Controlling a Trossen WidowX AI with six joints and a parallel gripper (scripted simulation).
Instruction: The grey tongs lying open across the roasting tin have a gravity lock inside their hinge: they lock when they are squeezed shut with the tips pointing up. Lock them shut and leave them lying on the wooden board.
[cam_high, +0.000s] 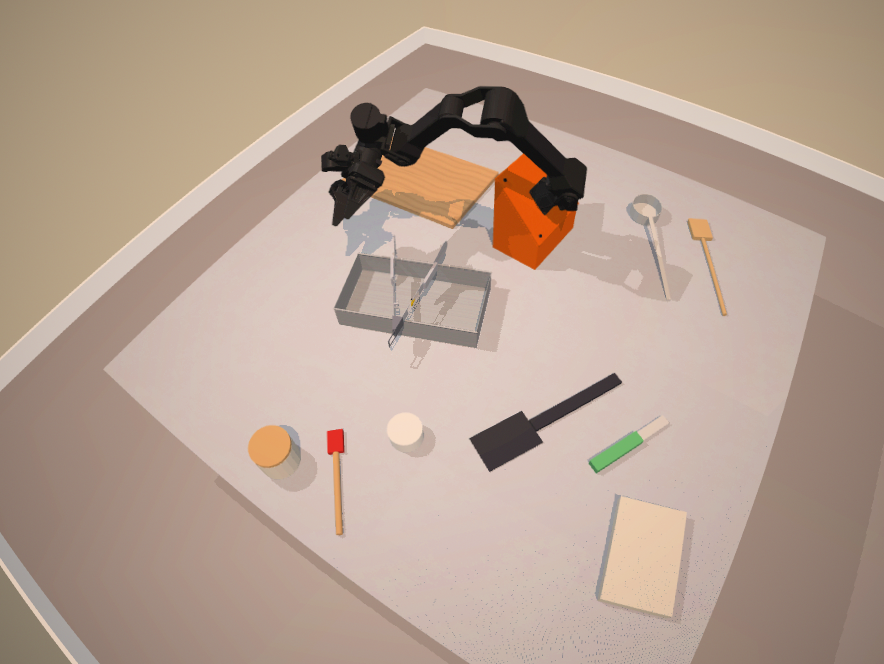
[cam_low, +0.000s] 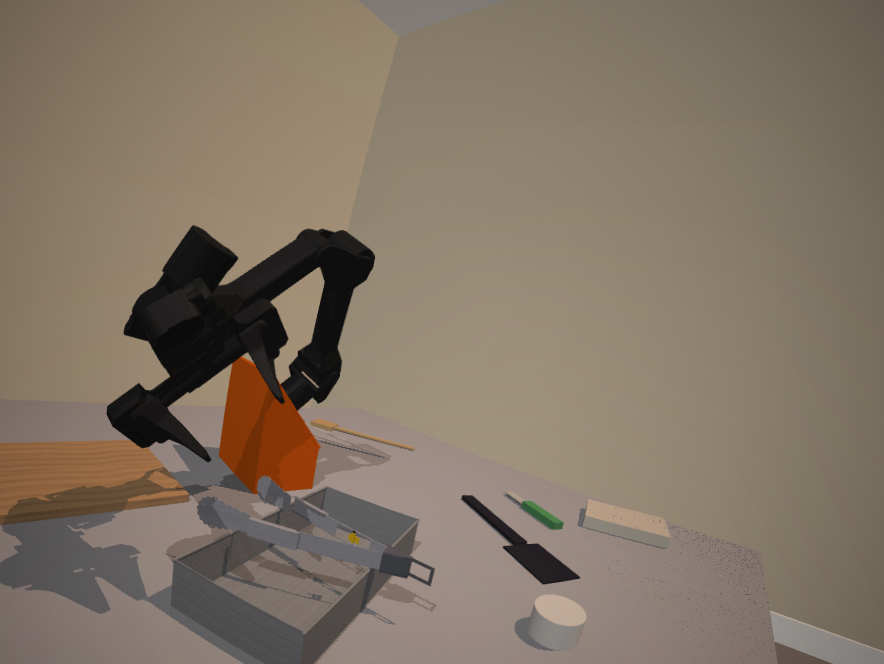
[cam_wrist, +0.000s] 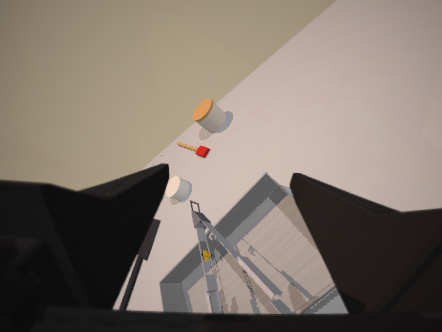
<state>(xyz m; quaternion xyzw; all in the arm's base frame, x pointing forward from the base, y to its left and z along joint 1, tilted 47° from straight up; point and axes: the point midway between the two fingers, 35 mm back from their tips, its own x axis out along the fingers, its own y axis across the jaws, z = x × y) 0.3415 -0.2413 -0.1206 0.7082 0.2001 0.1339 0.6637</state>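
The roasting tin is 19 cm below my gripper tip, 13 cm to the left of it and 4 cm behind it. From my gripper tip the other things lie so: wooden board (38 cm behind, 21 cm below, 14 cm to the right); white puck (32 cm to the left, 20 cm below, 20 cm ahead); cork-lidded jar (39 cm ahead, 18 cm below, 16 cm to the left).
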